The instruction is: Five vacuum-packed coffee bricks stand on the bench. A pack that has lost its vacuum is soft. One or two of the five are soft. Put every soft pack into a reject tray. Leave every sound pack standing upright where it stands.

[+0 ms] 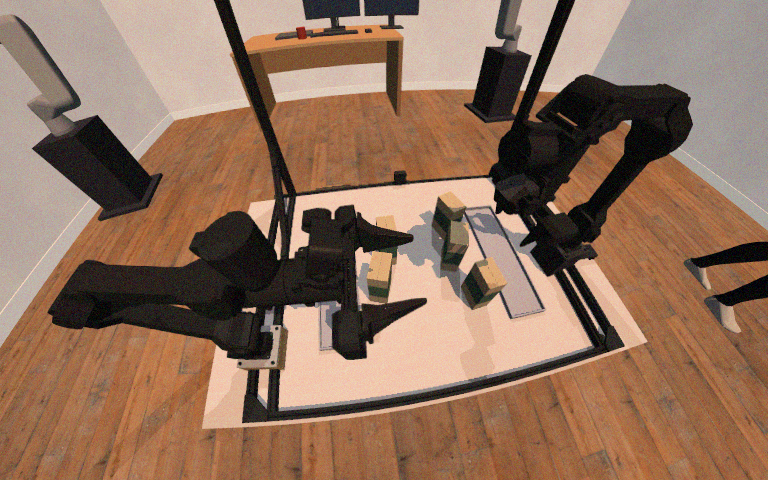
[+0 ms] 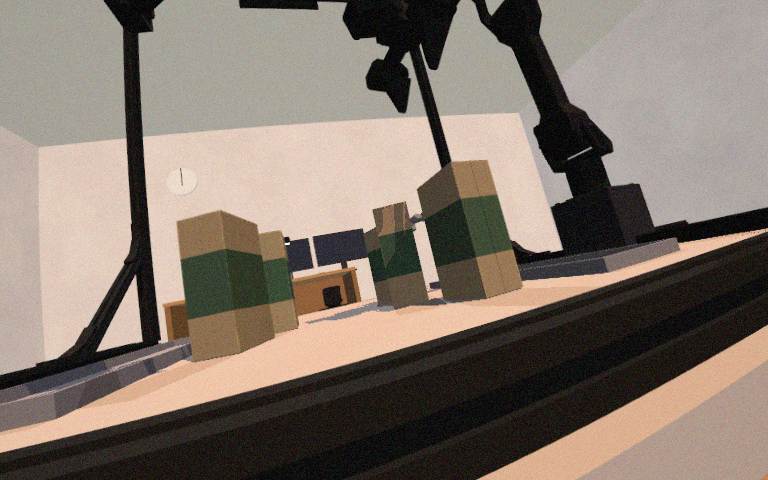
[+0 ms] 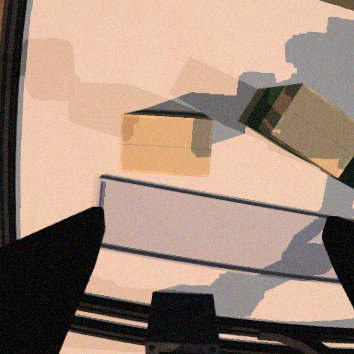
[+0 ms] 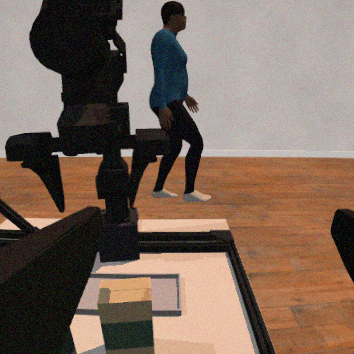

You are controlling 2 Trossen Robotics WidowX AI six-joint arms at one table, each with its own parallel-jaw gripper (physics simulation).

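Frame: origin at the left arm's base, x ahead, y left, z up, level; metres.
Seen in the pictures: left gripper, fingertip midpoint: (image 1: 509, 229) (image 2: 416, 92) (image 3: 216, 223); right gripper, fingertip midpoint: (image 1: 419, 266) (image 4: 218, 219); left arm's base, origin of the base link: (image 1: 567, 242) (image 2: 593, 195) (image 4: 117, 216); right arm's base, origin of the base link: (image 1: 258, 345).
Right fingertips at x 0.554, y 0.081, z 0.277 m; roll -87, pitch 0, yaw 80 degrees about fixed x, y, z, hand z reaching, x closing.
Observation:
Pixels of each thing's top centre, then the offset from my right fingertips to it. Level surfaces: height alone.
- front-right pack, middle of its top: (image 3: 165, 145) (image 2: 449, 175) (image 4: 124, 289) (image 1: 491, 272) 0.055 m right, 0.237 m back, 0.238 m down
- middle-right pack, middle of its top: (image 3: 321, 132) (image 2: 390, 211) (image 1: 459, 232) 0.186 m right, 0.218 m back, 0.238 m down
- back-right pack, middle of its top: (image 2: 378, 227) (image 1: 449, 202) 0.298 m right, 0.241 m back, 0.239 m down
- left-front pack, middle of its top: (image 2: 220, 222) (image 1: 379, 265) 0.152 m right, 0.013 m ahead, 0.238 m down
- left-back pack, middle of its top: (image 2: 266, 238) (image 1: 386, 226) 0.262 m right, 0.038 m back, 0.238 m down
- right tray, middle of its top: (image 3: 236, 239) (image 2: 508, 268) (image 4: 83, 288) (image 1: 501, 252) 0.155 m right, 0.392 m back, 0.365 m down
- white bench top, its level: 0.379 m down
Five tan packs with green bands stand upright: front-right pack (image 1: 484, 283) (image 2: 470, 232) (image 3: 166, 160) (image 4: 125, 315), middle-right pack (image 1: 454, 243) (image 2: 396, 257) (image 3: 315, 132), back-right pack (image 1: 450, 206), left-front pack (image 1: 380, 271) (image 2: 226, 283), left-back pack (image 1: 386, 221) (image 2: 277, 280). Their softness cannot be told. My left gripper (image 1: 510, 226) (image 2: 419, 90) (image 3: 216, 223) (image 4: 96, 209) is open and empty, high by the right tray (image 1: 526, 283) (image 2: 640, 254) (image 3: 175, 225) (image 4: 167, 295). My right gripper (image 1: 419, 270) (image 4: 218, 219) is open and empty, raised beside the two left packs. It partly covers the left tray (image 1: 326, 339).
Black rails (image 1: 441, 390) frame the white bench top (image 1: 419, 362). The middle-right and back-right packs stand close together. The front-right pack stands near the right tray. A person (image 4: 170, 75) is on the floor beyond the bench, and a desk (image 1: 334, 39) stands behind.

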